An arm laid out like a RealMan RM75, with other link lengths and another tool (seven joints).
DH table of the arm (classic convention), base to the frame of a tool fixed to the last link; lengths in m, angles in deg. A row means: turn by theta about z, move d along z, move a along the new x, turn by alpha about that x. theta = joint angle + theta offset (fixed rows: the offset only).
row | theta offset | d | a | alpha
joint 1 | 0 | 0.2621 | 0 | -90
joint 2 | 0 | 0 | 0 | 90
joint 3 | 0 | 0.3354 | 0 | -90
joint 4 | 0 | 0 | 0 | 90
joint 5 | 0 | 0.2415 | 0 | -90
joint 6 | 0 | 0 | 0 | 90
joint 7 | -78.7 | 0.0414 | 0.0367 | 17.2
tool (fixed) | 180 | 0.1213 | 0 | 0
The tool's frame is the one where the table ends.
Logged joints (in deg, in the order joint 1, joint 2, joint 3, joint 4, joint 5, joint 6, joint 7), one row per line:
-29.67, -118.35, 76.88, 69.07, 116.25, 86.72, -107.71
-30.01, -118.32, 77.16, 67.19, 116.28, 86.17, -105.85
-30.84, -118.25, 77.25, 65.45, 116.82, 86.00, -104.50
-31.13, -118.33, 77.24, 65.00, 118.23, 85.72, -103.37
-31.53, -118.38, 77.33, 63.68, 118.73, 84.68, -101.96
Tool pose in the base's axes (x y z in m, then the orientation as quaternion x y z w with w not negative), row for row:
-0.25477, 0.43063, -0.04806, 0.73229, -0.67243, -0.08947, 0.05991
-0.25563, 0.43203, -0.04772, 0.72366, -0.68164, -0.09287, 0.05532
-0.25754, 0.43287, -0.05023, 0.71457, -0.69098, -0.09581, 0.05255
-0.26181, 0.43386, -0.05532, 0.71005, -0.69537, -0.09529, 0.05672
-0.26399, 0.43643, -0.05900, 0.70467, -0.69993, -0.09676, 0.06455
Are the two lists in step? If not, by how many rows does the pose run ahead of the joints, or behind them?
The pose runs 2 rows behind the joints: the pose in row i belongs to the joints in row i - 2.
